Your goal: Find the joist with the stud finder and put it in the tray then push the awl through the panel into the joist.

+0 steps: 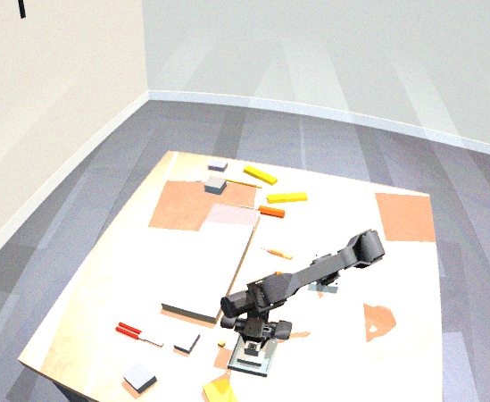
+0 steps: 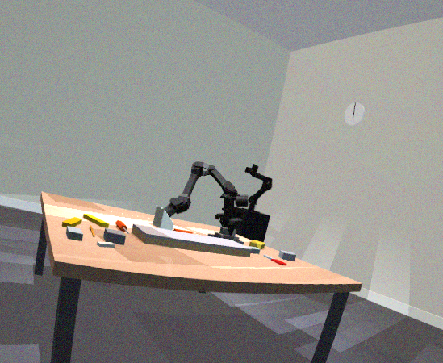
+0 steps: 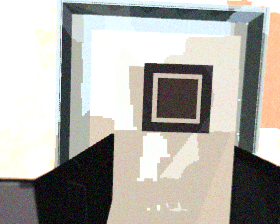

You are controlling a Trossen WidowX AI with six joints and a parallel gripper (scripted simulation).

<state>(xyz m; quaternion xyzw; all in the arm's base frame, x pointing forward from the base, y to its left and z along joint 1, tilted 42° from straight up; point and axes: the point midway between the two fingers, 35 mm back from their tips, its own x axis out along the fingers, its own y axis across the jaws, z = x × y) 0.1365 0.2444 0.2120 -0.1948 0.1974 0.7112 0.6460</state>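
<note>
Right now the tray is 10 mm to the right of my gripper tip and 30 mm below it. The rest, counted from my gripper tip: square indicator window: 20 mm to the left, 30 mm above; then stud finder: 10 mm to the left, 20 mm above; then tan cube: 100 mm ahead, 40 mm below.
</note>
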